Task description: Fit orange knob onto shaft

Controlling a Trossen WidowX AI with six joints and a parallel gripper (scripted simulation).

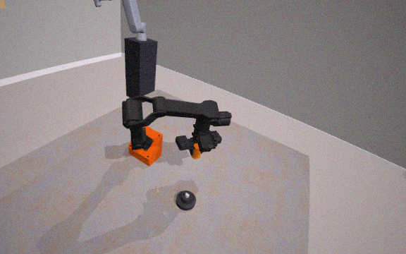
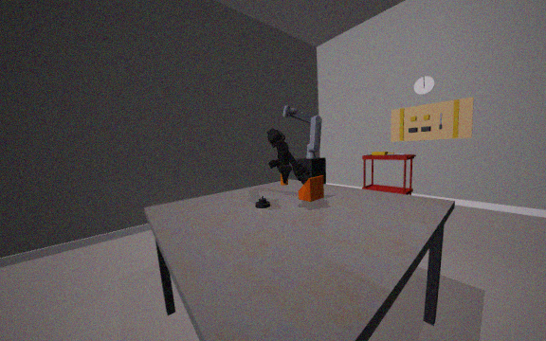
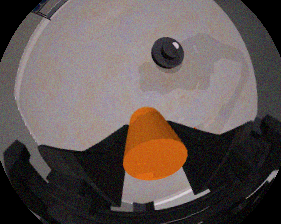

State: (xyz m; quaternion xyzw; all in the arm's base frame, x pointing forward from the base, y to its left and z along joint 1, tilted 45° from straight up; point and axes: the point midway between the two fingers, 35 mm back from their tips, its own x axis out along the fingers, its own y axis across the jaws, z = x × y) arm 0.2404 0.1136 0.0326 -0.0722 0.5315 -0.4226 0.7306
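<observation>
My gripper tip is 30 mm below the orange knob. From my gripper tip the other things lie so: round dark pedestal: 60 mm ahead, 130 mm to the right, 110 mm below.
</observation>
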